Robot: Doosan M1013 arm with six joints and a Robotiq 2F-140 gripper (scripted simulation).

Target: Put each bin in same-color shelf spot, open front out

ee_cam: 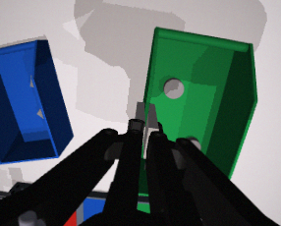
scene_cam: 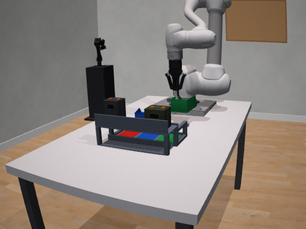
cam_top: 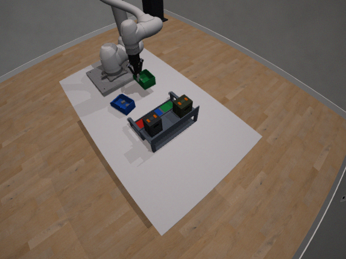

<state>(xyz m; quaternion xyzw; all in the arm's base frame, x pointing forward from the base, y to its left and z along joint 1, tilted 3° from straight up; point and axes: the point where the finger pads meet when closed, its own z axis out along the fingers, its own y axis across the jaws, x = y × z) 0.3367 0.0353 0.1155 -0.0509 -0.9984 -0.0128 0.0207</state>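
Now: hand 50 mm to the right of the green bin and 40 mm above it. Also, from my hand: blue bin: 190 mm to the right, 120 mm below, 20 mm ahead; red mark: 310 mm ahead, 180 mm to the right, 160 mm below; blue mark: 310 mm ahead, 160 mm below, 70 mm to the right.
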